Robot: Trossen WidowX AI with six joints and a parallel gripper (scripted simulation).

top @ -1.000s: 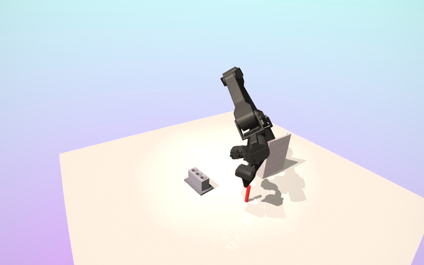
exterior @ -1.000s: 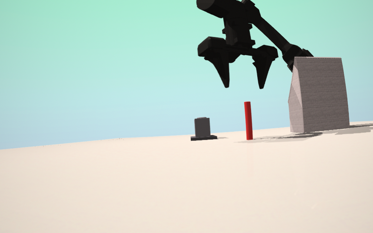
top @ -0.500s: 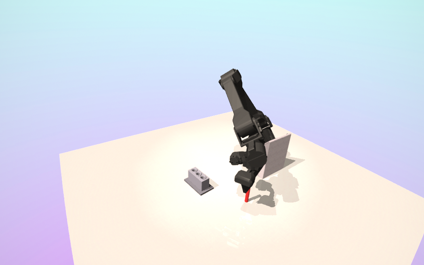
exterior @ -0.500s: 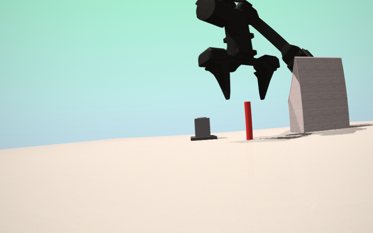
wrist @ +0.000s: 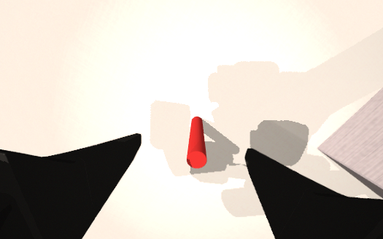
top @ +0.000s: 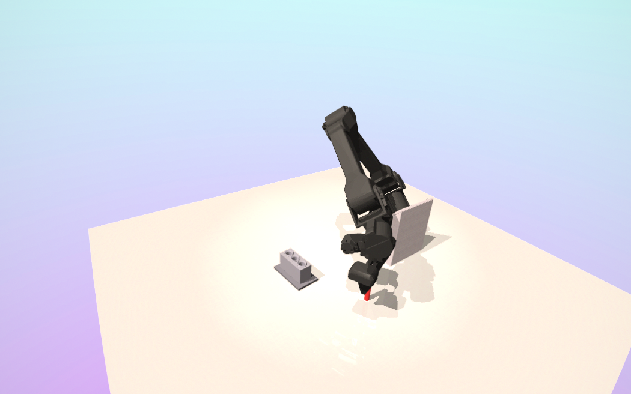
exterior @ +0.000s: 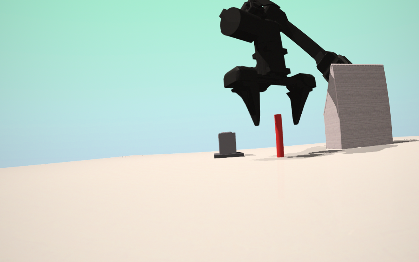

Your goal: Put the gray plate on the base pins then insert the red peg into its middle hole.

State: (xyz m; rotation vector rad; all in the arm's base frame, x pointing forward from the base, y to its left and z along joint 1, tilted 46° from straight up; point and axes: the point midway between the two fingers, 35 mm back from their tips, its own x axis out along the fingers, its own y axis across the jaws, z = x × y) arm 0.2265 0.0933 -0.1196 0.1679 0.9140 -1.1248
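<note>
Right now the red peg is 20 mm below my gripper tip. From my gripper tip the other things lie so: gray plate (170 mm to the right, 130 mm ahead, 10 mm below); then gray base (170 mm to the right, 130 mm ahead, 50 mm below).
</note>
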